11 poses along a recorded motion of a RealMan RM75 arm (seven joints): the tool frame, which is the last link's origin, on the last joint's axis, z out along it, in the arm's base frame.
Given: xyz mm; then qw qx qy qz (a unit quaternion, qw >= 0).
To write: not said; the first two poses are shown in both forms.
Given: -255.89 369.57 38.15 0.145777 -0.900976 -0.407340 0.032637
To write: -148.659 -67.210 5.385 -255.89 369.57 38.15
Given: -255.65 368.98 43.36 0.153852 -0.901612 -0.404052 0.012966
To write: -148.094 -66.368 2.130 -255.65 368.98 43.36
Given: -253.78 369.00 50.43 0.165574 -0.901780 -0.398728 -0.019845
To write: -147.163 -65.069 -3.239 -253.78 369.00 50.43
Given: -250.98 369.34 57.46 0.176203 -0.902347 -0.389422 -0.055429
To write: -146.398 -63.180 -8.993 -250.98 369.34 57.46
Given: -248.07 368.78 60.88 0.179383 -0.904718 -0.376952 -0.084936
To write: -146.528 -61.051 -13.756 -248.07 368.78 60.88
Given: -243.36 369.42 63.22 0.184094 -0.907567 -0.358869 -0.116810
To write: -146.612 -57.973 -18.870 -243.36 369.42 63.22
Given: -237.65 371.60 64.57 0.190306 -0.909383 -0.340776 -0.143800
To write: -146.412 -54.865 -23.152 -237.65 371.60 64.57
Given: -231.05 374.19 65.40 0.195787 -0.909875 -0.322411 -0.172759
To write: -146.058 -51.755 -27.732 -231.05 374.19 65.40
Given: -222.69 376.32 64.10 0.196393 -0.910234 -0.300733 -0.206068
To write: -146.068 -48.260 -33.068 -222.69 376.32 64.10
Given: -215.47 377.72 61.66 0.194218 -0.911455 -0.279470 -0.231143
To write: -146.435 -44.900 -37.136 -215.47 377.72 61.66
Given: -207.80 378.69 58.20 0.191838 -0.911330 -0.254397 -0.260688
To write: -146.604 -40.924 -41.936 -207.80 378.69 58.20
